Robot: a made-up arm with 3 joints. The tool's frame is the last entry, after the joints.
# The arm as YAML. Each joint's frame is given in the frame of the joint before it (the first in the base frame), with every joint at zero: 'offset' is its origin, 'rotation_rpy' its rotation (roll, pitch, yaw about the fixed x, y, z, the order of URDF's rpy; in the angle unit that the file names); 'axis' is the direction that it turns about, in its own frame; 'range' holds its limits. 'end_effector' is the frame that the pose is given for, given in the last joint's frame.
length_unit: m
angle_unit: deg
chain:
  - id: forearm
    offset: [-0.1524, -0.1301, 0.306]
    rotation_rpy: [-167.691, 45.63, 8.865]
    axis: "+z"
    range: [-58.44, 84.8]
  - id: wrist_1
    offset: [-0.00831, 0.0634, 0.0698]
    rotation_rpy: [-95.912, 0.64, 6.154]
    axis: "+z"
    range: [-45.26, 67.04]
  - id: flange
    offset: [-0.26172, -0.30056, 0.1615]
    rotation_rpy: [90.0, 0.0, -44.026]
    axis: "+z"
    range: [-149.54, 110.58]
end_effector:
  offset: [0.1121, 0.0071, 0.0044]
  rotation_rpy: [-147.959, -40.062, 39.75]
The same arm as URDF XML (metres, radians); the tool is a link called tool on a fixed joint. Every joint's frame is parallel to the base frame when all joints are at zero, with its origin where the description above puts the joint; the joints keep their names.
<robot name="arm">
<joint name="forearm" type="revolute"><parent link="base_link"/><child link="link1"/><origin xyz="-0.1524 -0.1301 0.306" rpy="0 0 0"/><axis xyz="-0.722916 0.103002 -0.683215"/><limit lower="-1.02" upper="1.48"/></joint>
<joint name="wrist_1" type="revolute"><parent link="link1"/><child link="link2"/><origin xyz="-0.0562 -0.0564 -0.0512" rpy="0 0 0"/><axis xyz="0 -1 0"/><limit lower="-0.7899" upper="1.1701"/></joint>
<joint name="flange" type="revolute"><parent link="link2"/><child link="link3"/><origin xyz="-0.398 -0.1615 -0.0207" rpy="0 0 0"/><axis xyz="-1 0 0"/><limit lower="-2.61" upper="1.93"/></joint>
<joint name="tool_joint" type="fixed"><parent link="link3"/><child link="tool"/><origin xyz="-0.0044 -0.0071 -0.1121" rpy="-1.6702 0.6291 -2.4915"/></joint>
<link name="base_link"/>
<link name="link1"/>
<link name="link2"/>
<link name="link3"/>
<link name="tool"/>
</robot>

